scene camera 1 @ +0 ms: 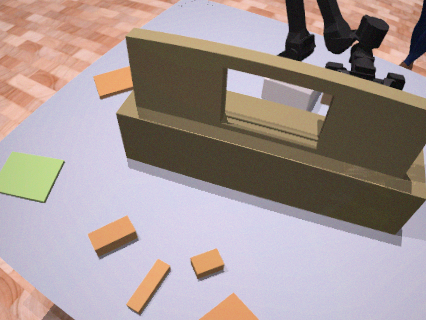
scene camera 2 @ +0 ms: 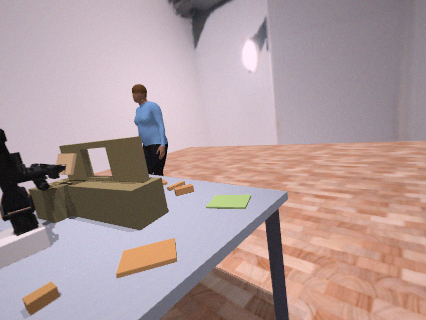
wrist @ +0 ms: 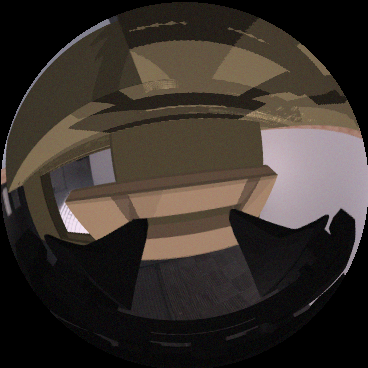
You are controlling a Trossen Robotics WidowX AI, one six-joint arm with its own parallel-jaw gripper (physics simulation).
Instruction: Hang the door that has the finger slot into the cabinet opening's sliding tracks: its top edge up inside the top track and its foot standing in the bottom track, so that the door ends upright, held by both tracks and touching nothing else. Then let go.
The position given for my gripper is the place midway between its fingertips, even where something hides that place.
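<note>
My gripper (scene camera 1: 365, 104), which is also my gripper (wrist: 188, 217) in the wrist view, is holding a tan door (wrist: 100, 209), clear of everything else. I can see an olive cabinet (scene camera 1: 354, 164), and the wrist view has the cabinet (wrist: 177, 94) too. On the table rests a green sheet (scene camera 1: 35, 176); the wrist view does not show the sheet, which is hidden by the olive cabinet.
</note>
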